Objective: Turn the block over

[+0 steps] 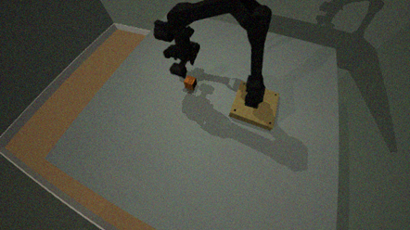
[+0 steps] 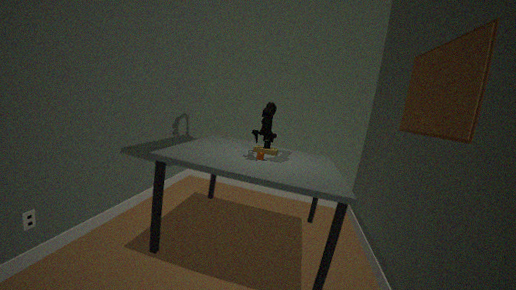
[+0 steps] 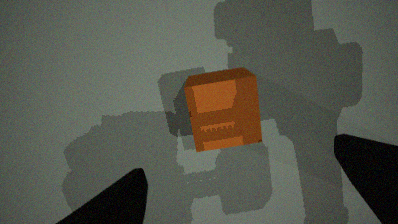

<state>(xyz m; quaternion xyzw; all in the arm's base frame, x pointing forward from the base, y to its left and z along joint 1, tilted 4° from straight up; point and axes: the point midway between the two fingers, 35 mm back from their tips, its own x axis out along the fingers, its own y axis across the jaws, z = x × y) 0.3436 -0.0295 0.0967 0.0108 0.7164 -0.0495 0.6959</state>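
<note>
The block lies 10 mm behind my gripper tip and 90 mm below it.
</note>
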